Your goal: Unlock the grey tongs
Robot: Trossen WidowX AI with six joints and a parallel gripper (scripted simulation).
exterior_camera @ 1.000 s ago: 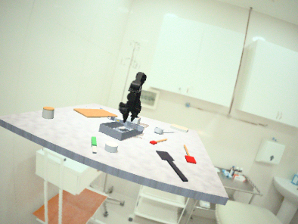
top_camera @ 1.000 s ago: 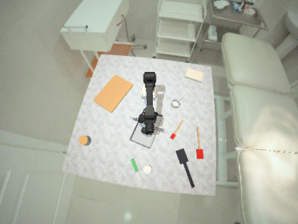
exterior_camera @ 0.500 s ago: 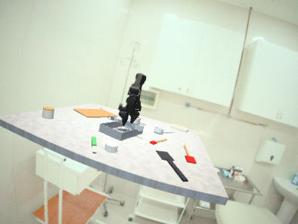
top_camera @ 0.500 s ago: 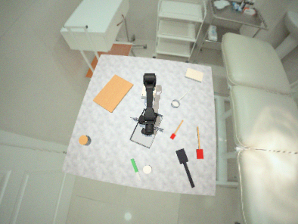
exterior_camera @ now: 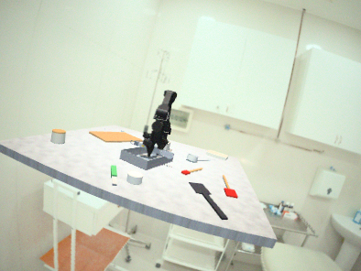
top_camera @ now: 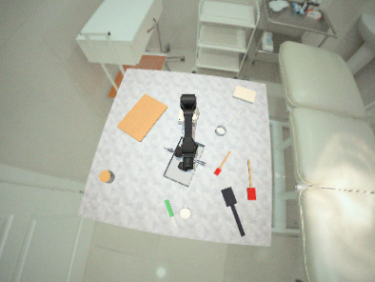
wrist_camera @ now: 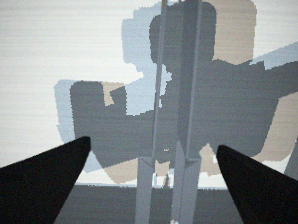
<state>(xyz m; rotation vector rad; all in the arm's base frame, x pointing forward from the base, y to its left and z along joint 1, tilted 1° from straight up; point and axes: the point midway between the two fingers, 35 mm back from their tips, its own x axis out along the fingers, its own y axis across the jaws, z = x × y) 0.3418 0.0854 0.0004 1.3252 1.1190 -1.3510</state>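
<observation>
My gripper tip is 2 cm to the left of the roasting tin, 2 cm short of it and 1 cm above it. The rest, counted from my gripper tip: black spatula (37 cm to the left, 24 cm ahead, 3 cm below); then white puck (34 cm ahead, 7 cm to the left, 1 cm below); then wooden board (43 cm to the right, 25 cm behind, 2 cm below).
</observation>
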